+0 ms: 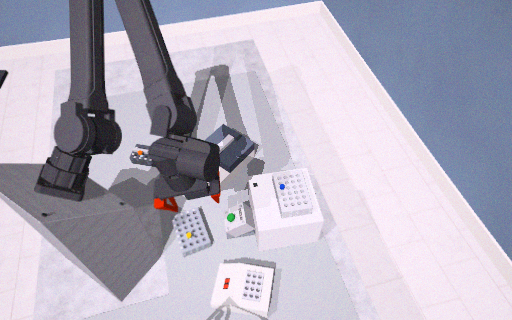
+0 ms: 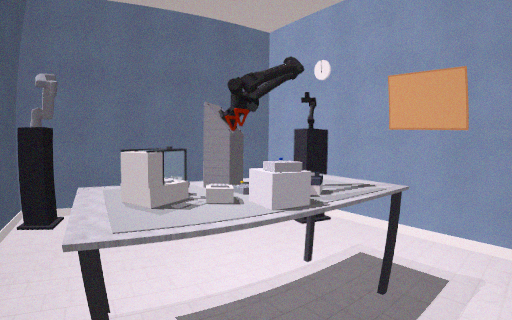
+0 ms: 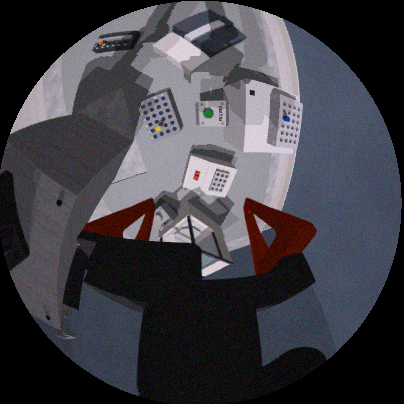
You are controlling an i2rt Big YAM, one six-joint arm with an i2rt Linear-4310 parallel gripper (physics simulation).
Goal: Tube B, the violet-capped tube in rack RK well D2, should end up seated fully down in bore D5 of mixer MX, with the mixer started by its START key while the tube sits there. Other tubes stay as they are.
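Frame: origin at the arm's base, x ahead, y left, z up, level; millimetres.
Seen in the pictures: gripper, fingertip midpoint: (image 1: 197,205) (image 2: 236,128) (image 3: 198,202); arm's base, link origin: (image 1: 60,185) (image 2: 226,120).
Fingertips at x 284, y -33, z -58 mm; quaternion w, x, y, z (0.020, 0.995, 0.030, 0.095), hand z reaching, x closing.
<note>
Pixels of each thing's top centre, then the offset from my fingertips to it.
- grey rack, top centre: (image 3: 158,116) (image 1: 190,229) (image 2: 247,185) dy +80, dx -62, dz -275 mm
- yellow-capped tube, top centre: (image 3: 157,128) (image 1: 188,234) dy +50, dx -61, dz -251 mm
- small box with a green button, top centre: (image 3: 209,113) (image 1: 231,216) dy +92, dx +64, dz -230 mm
- white unit with a red display, top centre: (image 1: 242,283) (image 3: 210,180) (image 2: 219,183) dy -104, dx +90, dz -235 mm
- dark-lidded box, top centre: (image 3: 203,28) (image 1: 218,146) (image 2: 302,171) dy +335, dx +28, dz -203 mm
- small dark rack, top centre: (image 1: 150,151) dy +372, dx -211, dz -257 mm
- glass-shielded device, top centre: (image 3: 191,267) (image 2: 161,146) dy -344, dx +14, dz -82 mm
A white block (image 1: 287,234) (image 2: 260,187) (image 3: 257,137) carries a light grey holed plate with a blue-capped tube (image 1: 282,186) (image 2: 281,159) (image 3: 286,118). A grey rack (image 1: 206,233) (image 3: 175,119) holds a yellow-capped tube (image 1: 189,235) (image 3: 158,128). A small box with a green button (image 1: 230,217) (image 3: 208,113) stands between them. I cannot make out a violet cap, and the labels are too small to tell which units are RK and MX. My gripper (image 1: 192,201) (image 2: 237,126) (image 3: 198,202) is open and empty, high above the table.
A white unit with a red display (image 1: 226,283) (image 3: 197,175) stands at the front. A dark-lidded box (image 1: 232,147) (image 3: 210,30) and a small dark rack (image 1: 142,159) (image 3: 117,44) stand behind. A glass-shielded device (image 2: 142,177) and a tall grey column (image 1: 110,240) (image 2: 215,150) are obstacles.
</note>
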